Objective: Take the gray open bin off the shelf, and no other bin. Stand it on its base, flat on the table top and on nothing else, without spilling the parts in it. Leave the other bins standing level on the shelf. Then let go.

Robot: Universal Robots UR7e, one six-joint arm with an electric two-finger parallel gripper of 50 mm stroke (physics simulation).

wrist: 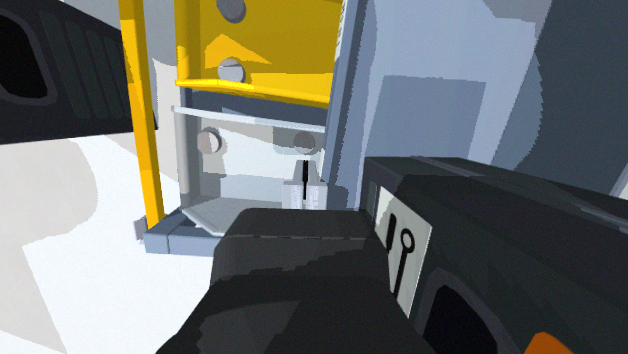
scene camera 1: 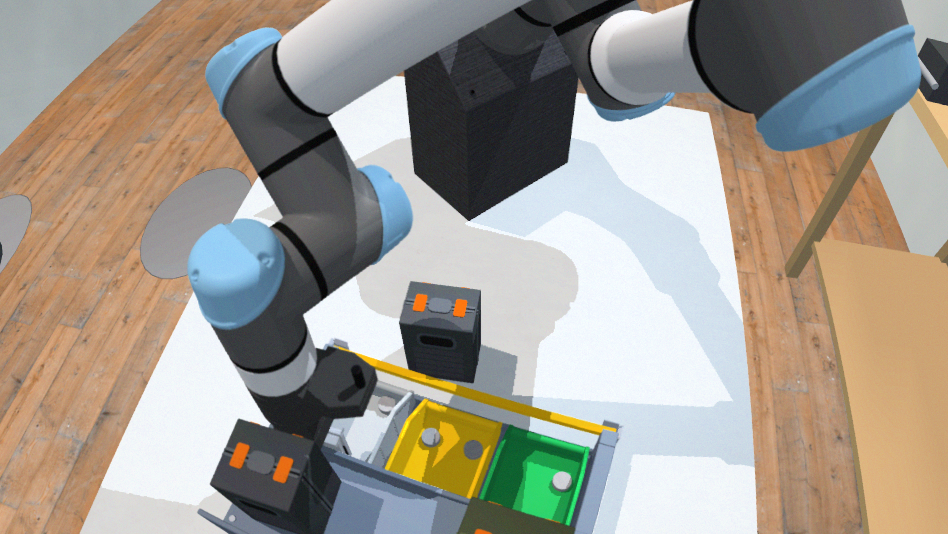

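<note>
The gray bin stands in the shelf, at its end beside the yellow bin. Two round gray parts show in it. The green bin stands on the yellow bin's other side. Round parts also show in the yellow and green bins. My gripper is shut with nothing between its fingers. Its fingertips are at the gray bin's front side, near the shelf's front bar; the views do not show whether they touch it. The gripper body hides the bin's near front corner.
A black case stands behind the yellow rail. Another black case stands close beside the gripper, in front of the shelf. A third case shows partly before the green bin.
</note>
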